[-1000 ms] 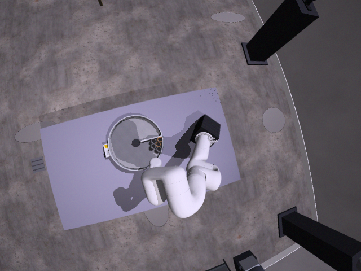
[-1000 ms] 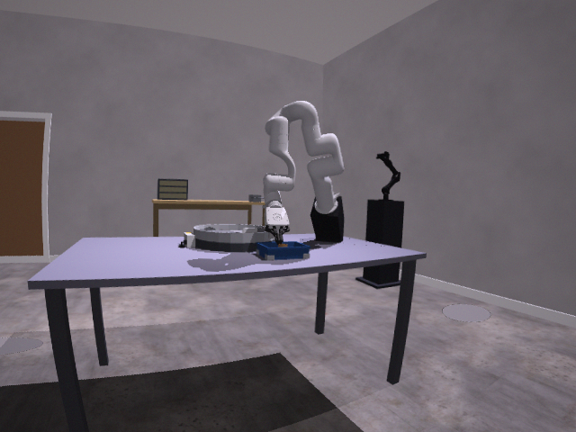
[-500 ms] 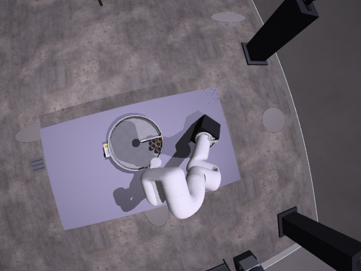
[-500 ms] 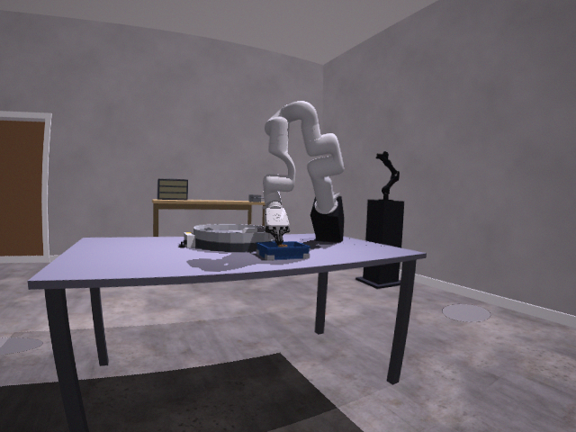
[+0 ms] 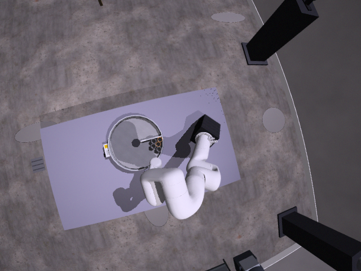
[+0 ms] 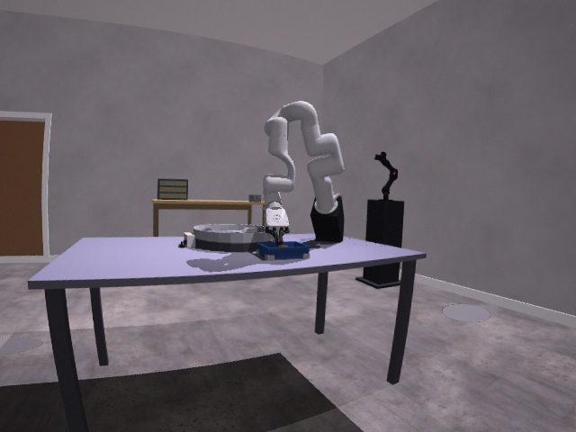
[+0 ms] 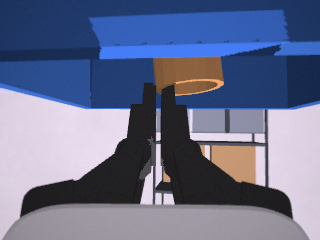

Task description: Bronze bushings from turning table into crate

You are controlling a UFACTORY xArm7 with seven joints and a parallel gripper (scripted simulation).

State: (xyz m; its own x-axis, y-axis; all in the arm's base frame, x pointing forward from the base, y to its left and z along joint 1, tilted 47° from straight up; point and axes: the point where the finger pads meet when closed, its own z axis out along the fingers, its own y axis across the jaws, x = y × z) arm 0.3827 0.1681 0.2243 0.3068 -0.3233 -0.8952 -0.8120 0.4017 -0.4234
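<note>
Now: hand 2 cm past the blue crate and 4 cm above it. Also, from my hand: round grey turning table 12 cm ahead, 32 cm to the right, 1 cm below.
</note>
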